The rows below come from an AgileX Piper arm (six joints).
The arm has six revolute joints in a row. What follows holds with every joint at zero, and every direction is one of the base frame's.
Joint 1 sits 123.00 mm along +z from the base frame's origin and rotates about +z.
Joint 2 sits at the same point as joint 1 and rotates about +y.
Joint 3 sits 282.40 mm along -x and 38.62 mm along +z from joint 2 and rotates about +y.
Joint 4 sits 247.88 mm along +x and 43.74 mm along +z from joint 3 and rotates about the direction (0.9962, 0, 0.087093).
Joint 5 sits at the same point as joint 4 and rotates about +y.
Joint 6 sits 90.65 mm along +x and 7.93 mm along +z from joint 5 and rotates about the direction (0.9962, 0, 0.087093).
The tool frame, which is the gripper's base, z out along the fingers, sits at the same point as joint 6; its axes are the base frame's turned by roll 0.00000, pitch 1.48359 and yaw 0.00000 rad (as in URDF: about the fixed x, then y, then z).
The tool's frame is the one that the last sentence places.
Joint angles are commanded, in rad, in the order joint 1, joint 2, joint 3, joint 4, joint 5, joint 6. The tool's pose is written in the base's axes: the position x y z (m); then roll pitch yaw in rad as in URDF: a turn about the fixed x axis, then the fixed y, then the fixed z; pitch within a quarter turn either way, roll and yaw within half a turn. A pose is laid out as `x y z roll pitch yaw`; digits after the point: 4 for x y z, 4 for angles.
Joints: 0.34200, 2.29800, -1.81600, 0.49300, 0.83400, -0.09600
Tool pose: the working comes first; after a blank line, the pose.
Where each joint sits with the arm in this pose, in the base's axes (m; each line is computed from the numbers above, not from the rounded line before):
joint 1: 0.0000 0.0000 0.1230
joint 2: 0.0000 0.0000 0.1230
joint 3: 0.2040 0.0726 0.3083
joint 4: 0.4301 0.1531 0.2321
joint 5: 0.4301 0.1531 0.2321
joint 6: 0.4510 0.1944 0.1538
the tool: 0.4510 0.1944 0.1538

0.4510 0.1944 0.1538 2.6972 0.3070 -3.0455
